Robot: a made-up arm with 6 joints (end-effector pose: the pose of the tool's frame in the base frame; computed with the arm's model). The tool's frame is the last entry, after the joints. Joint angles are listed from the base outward.
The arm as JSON. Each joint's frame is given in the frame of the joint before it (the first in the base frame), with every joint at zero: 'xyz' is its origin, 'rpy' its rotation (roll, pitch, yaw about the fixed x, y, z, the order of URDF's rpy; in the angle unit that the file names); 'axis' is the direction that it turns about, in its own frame. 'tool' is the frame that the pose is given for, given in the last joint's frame.
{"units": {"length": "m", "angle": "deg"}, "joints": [
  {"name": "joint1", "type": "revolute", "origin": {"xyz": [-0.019, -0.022, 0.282], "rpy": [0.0, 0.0, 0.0]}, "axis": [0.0, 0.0, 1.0]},
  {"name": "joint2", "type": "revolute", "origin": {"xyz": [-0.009, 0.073, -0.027], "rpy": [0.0, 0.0, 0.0]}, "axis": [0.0, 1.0, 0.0]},
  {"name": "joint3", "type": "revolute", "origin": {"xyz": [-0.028, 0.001, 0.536], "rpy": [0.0, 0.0, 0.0]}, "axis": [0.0, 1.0, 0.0]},
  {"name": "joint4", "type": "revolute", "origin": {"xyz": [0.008, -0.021, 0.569], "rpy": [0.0, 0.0, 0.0]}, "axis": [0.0, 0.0, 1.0]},
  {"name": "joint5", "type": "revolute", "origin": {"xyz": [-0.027, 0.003, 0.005], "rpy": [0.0, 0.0, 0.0]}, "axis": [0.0, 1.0, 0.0]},
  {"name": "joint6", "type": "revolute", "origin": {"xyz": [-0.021, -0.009, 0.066], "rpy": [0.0, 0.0, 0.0]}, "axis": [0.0, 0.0, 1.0]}
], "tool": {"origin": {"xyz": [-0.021, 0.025, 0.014], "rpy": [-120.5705, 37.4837, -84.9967]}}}
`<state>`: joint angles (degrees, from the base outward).
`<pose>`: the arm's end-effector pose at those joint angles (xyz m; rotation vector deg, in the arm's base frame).
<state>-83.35 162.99 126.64 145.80 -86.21 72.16</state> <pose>-0.0460 0.2629 0.0312 -132.32 -79.79 35.24</pose>
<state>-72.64 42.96 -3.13 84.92 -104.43 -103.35</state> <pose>0.1363 -0.6943 1.1044 96.15 58.11 3.75</pose>
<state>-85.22 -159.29 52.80 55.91 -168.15 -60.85</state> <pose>-0.0338 0.6159 -0.4266 -60.18 -72.96 16.64</pose>
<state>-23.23 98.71 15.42 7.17 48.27 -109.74</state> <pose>0.9911 -0.3868 -0.0941 50.16 -56.57 17.85</pose>
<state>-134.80 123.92 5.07 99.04 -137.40 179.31</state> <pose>-0.6118 -0.5877 -0.3849 -78.20 78.41 -102.47</pose>
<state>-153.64 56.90 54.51 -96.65 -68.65 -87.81</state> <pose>-0.8266 -0.5905 0.3169 -21.85 -38.55 33.24</pose>
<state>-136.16 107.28 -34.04 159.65 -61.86 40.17</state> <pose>-0.7959 -0.7830 0.1675 -18.43 -32.91 -48.26</pose>
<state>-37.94 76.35 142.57 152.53 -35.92 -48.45</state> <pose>0.0164 -0.0629 -0.0350 -144.88 -31.30 -80.15</pose>
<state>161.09 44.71 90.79 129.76 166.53 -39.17</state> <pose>-0.7093 0.1663 0.3125 -50.86 123.69 12.64</pose>
